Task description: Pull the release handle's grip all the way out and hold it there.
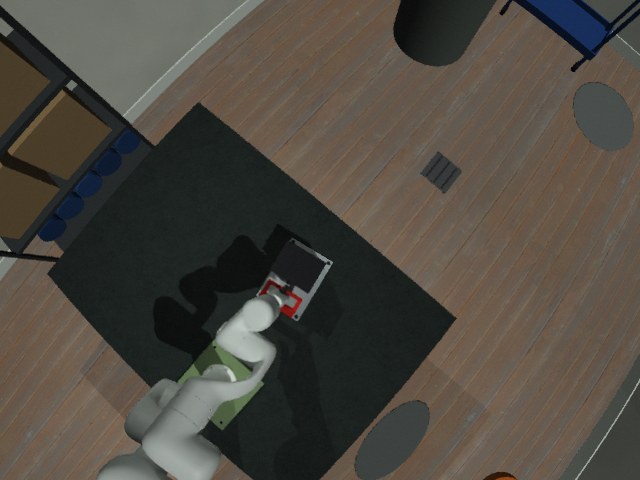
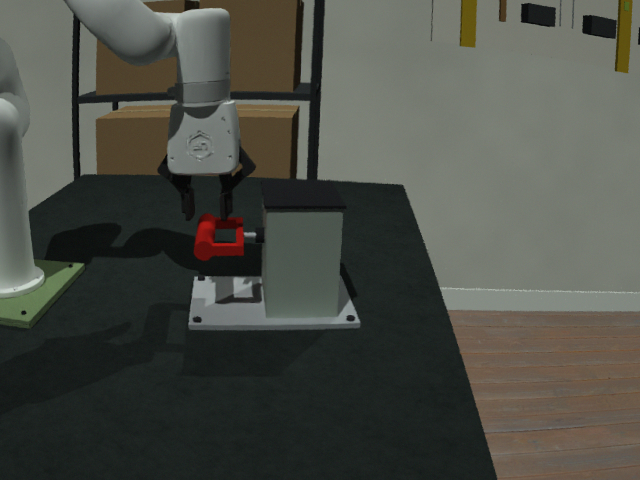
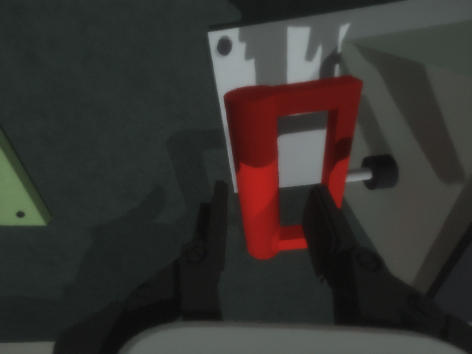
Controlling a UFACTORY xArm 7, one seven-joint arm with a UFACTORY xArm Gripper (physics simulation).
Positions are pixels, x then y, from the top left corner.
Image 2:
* my gripper: 207, 217
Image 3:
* light base plate: 308, 48
